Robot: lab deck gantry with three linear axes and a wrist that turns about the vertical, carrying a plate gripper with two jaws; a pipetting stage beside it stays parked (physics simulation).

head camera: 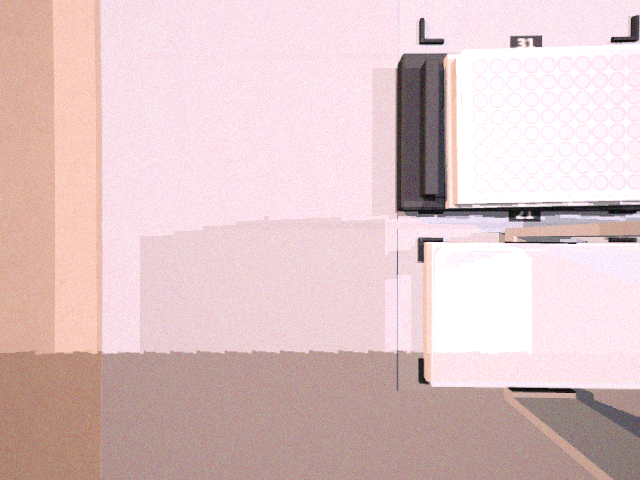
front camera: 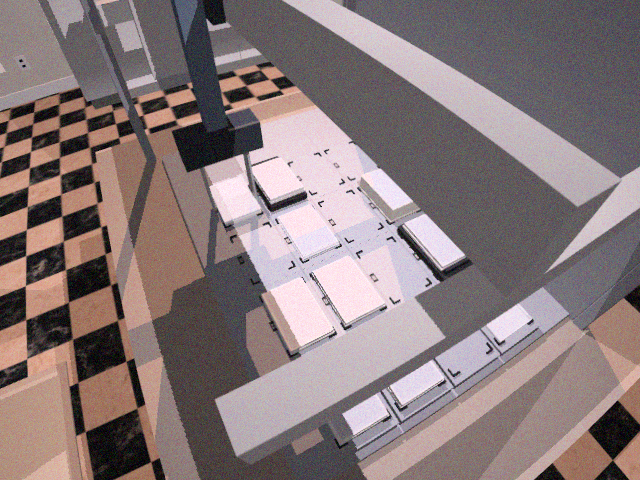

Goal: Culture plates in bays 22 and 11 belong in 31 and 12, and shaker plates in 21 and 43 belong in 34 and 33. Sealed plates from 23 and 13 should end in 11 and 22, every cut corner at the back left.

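Frame: origin at the robot's base, x ahead, y left, z up, level; centimetres.
Seen in the pictures: gripper, fingertip midpoint: (head camera: 534, 313) (front camera: 233, 198); robot's base at its link origin: (head camera: 423, 377).
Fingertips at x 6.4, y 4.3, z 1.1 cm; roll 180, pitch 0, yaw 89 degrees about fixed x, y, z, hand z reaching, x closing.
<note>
Offsets run from my fingertips to a thing's top centre.
My gripper (front camera: 232, 201) (head camera: 542, 315) is low at bay 11, its jaws along both long edges of the white plate {dx +0.0, dy +0.0, dz +0.6 cm} (front camera: 238, 192) (head camera: 480, 310). It looks shut on this plate, which sits between the bay's corner marks; the jaw contact is partly hidden. Bay 21 holds a plate {dx +0.6, dy +10.6, dz +2.6 cm} (front camera: 279, 178) (head camera: 547, 124) on a dark shaker {dx -0.4, dy +10.8, dz +2.0 cm} (head camera: 410, 129). Plates stand in bays 22 {dx +16.4, dy +10.7, dz +0.3 cm} (front camera: 310, 227), 23 (front camera: 348, 289) and 13 {dx +32.8, dy +0.0, dz +0.3 cm} (front camera: 302, 315). In the front view a plate on a dark shaker {dx +32.8, dy +32.3, dz +2.6 cm} (front camera: 434, 240) stands in bay 43. Cut corners are too small to tell.
Another plate {dx +16.4, dy +32.1, dz +3.1 cm} (front camera: 390, 191) stands in bay 42. White plates {dx +49.2, dy +0.0, dz +1.8 cm} (front camera: 367, 413) {dx +49.2, dy +10.7, dz +1.8 cm} (front camera: 416, 382) {dx +49.2, dy +32.1, dz +1.1 cm} (front camera: 509, 321) stand in the near nests, one nest between them without a plate. A broad grey beam (front camera: 330, 377) crosses in front, hiding part of the deck. Bays 12, 31, 32 and 33 show bare corner marks.
</note>
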